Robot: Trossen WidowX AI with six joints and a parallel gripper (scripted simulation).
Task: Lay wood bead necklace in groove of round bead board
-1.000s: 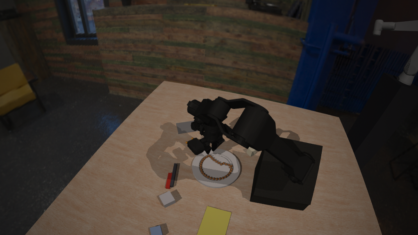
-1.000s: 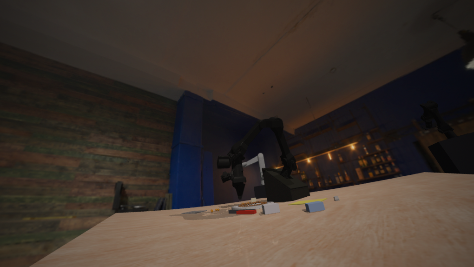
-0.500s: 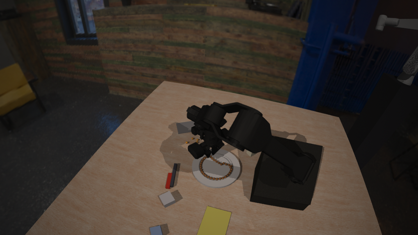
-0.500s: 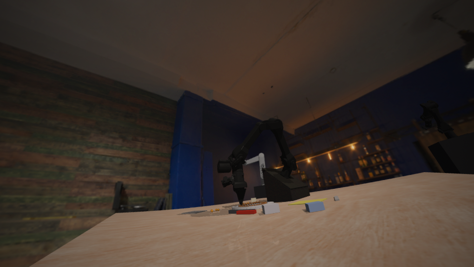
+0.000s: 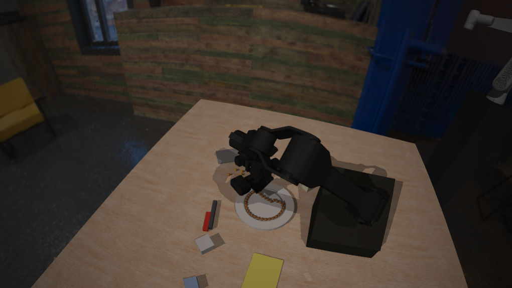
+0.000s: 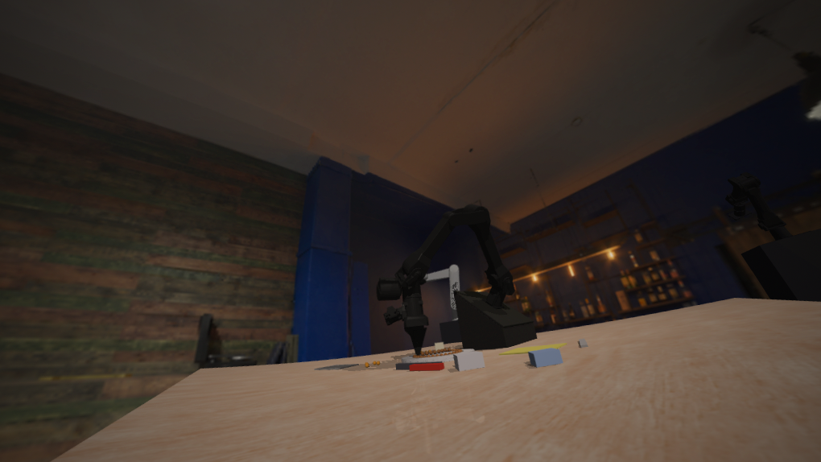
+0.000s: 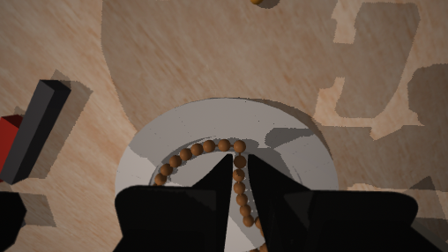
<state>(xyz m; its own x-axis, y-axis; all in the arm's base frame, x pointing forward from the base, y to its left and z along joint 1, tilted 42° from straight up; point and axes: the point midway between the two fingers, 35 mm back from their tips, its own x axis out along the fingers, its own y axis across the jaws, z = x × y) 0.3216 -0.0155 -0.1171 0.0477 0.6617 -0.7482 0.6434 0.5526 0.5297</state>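
My gripper tip is 4 cm to the right of the round white bead board, 3 cm past it and 1 cm above it. Round my gripper tip: grey tile 17 cm to the right, 16 cm ahead, 1 cm below; dark bar 14 cm to the left, 13 cm ahead, 1 cm below; pale cube 17 cm behind, 7 cm to the right.
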